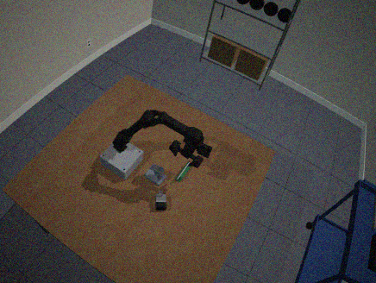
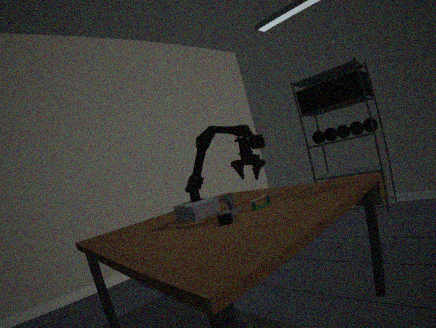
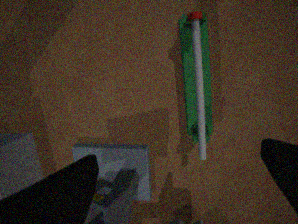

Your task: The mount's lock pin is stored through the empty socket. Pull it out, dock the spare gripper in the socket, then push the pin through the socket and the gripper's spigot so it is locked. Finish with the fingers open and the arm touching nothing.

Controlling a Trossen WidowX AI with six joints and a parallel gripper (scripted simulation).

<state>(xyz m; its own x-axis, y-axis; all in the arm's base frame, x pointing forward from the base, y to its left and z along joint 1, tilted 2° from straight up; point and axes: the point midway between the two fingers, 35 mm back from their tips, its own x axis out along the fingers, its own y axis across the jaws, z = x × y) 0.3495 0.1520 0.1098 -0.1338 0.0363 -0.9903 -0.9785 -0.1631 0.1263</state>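
Right now the spare gripper is 21 cm to the right of my gripper tip, 13 cm below it and 4 cm ahead of it. Also, from my gripper tip: green holder: 13 cm below, 3 cm to the left, 1 cm ahead; then socket mount: 11 cm to the right, 10 cm below, 8 cm behind.
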